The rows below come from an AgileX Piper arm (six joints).
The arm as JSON. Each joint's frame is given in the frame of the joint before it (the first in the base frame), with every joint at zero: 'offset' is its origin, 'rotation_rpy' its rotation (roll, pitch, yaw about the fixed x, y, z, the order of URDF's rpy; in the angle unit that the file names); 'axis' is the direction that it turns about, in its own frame. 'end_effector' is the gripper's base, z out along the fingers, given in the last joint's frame.
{
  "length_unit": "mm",
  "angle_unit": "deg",
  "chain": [
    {
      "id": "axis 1",
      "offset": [
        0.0,
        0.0,
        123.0
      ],
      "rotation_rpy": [
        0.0,
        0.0,
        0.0
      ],
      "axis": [
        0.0,
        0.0,
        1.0
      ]
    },
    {
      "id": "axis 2",
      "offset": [
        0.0,
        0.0,
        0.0
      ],
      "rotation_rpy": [
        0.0,
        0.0,
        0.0
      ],
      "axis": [
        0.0,
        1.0,
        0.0
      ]
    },
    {
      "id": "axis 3",
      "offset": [
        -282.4,
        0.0,
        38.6
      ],
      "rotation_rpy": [
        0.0,
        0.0,
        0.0
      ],
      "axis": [
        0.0,
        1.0,
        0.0
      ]
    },
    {
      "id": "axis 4",
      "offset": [
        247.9,
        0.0,
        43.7
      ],
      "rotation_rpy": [
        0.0,
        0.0,
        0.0
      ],
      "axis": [
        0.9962,
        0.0,
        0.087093
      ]
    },
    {
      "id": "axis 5",
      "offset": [
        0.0,
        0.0,
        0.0
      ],
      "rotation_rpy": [
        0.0,
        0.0,
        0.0
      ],
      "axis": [
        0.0,
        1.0,
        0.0
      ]
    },
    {
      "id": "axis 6",
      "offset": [
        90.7,
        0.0,
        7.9
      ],
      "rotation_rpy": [
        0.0,
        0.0,
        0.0
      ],
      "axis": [
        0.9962,
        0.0,
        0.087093
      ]
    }
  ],
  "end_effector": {
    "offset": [
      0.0,
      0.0,
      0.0
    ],
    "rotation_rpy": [
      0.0,
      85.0,
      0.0
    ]
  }
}
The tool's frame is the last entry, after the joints.
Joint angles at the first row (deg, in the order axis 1, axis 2, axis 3, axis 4, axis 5, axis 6):
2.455 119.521 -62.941 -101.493 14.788 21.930
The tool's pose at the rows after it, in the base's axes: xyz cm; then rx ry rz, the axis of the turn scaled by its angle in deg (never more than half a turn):
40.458 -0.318 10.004 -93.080 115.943 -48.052
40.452 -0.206 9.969 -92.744 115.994 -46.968
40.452 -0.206 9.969 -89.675 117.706 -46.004
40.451 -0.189 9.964 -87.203 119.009 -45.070
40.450 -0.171 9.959 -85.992 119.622 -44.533
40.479 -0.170 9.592 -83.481 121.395 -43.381
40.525 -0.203 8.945 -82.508 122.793 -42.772
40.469 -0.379 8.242 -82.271 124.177 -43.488
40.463 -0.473 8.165 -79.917 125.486 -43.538
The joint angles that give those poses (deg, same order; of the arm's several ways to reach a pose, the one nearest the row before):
2.454 119.521 -62.941 -101.486 13.267 21.841
2.454 119.522 -62.942 -101.488 12.527 22.330
2.454 119.522 -62.942 -101.483 12.527 25.010
2.454 119.522 -62.942 -101.482 12.414 27.189
2.455 119.521 -62.943 -101.478 12.302 28.266
2.455 120.113 -63.068 -101.479 12.302 30.714
2.454 121.171 -63.292 -101.503 12.529 31.995
2.454 122.246 -63.294 -101.553 13.674 32.545
2.456 122.398 -63.292 -101.558 14.301 34.435

